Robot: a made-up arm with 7 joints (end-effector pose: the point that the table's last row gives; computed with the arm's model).
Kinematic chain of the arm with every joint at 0, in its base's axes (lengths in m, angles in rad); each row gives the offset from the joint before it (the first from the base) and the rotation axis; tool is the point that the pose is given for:
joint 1: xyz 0 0 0.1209 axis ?
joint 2: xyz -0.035 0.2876 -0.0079 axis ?
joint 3: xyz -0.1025 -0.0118 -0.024 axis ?
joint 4: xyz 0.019 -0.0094 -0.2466 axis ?
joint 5: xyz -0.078 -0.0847 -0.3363 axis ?
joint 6: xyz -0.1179 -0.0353 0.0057 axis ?
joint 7: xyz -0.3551 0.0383 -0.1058 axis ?
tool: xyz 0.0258 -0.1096 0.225
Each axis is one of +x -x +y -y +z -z.
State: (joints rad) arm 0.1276 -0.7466 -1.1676 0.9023 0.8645 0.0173 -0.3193
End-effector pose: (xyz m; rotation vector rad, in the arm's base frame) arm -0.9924 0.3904 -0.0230 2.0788 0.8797 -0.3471
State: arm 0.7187 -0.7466 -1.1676 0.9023 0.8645 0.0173 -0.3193
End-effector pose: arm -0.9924 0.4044 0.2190 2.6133 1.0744 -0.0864
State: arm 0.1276 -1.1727 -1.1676 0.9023 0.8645 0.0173 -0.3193
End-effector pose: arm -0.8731 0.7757 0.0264 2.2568 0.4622 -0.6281
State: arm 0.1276 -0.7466 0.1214 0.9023 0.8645 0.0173 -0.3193
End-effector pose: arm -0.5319 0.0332 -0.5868 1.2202 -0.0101 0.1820
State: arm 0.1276 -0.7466 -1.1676 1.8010 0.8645 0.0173 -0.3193
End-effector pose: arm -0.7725 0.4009 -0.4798 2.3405 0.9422 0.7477
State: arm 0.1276 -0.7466 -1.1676 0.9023 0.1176 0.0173 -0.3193
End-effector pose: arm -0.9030 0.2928 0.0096 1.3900 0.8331 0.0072
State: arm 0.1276 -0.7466 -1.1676 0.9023 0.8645 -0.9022 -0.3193
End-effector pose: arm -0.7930 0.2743 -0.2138 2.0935 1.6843 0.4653
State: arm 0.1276 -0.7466 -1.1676 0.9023 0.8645 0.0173 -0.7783
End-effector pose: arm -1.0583 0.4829 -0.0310 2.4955 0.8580 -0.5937
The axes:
joint 1: +x
joint 2: +z
joint 3: -y
joint 4: +z
joint 5: +x
joint 6: -y
joint 7: -x

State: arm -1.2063 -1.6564 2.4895 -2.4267 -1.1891 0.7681 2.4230
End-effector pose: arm 0.3516 0.6039 0.5660 0.3440 0.0308 -2.9060
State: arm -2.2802 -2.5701 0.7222 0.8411 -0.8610 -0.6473 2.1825
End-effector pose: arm -0.2394 -1.0171 0.2690 0.0202 -1.0260 1.9802
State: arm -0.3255 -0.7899 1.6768 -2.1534 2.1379 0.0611 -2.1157
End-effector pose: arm 0.3976 0.3742 0.5625 0.3303 0.3044 -2.0953
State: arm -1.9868 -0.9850 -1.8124 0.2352 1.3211 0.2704 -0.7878
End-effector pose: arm -0.6270 0.2194 -0.9143 0.9247 -1.4050 -1.0925
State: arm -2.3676 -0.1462 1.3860 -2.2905 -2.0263 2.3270 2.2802
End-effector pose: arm 0.5473 -0.5171 0.2740 0.2036 0.8421 0.6352
